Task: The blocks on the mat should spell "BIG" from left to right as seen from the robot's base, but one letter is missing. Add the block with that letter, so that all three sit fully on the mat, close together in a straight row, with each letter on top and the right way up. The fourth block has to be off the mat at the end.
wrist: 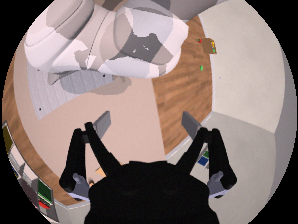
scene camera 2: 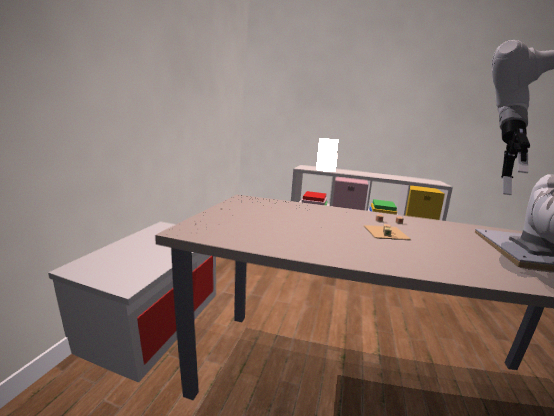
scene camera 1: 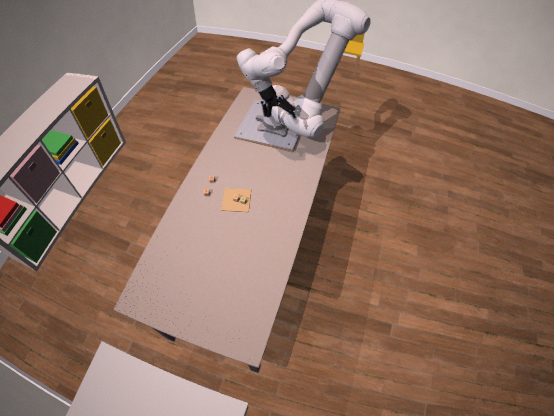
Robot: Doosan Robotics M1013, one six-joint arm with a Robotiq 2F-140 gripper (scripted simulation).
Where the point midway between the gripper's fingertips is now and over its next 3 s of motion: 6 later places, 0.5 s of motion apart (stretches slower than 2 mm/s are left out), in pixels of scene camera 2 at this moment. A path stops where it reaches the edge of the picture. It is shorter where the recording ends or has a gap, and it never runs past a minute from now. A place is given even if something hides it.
My gripper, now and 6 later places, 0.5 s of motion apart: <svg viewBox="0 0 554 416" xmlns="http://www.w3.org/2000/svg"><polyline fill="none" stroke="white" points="514,183 491,180 441,188 397,210 389,216 388,213 388,212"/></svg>
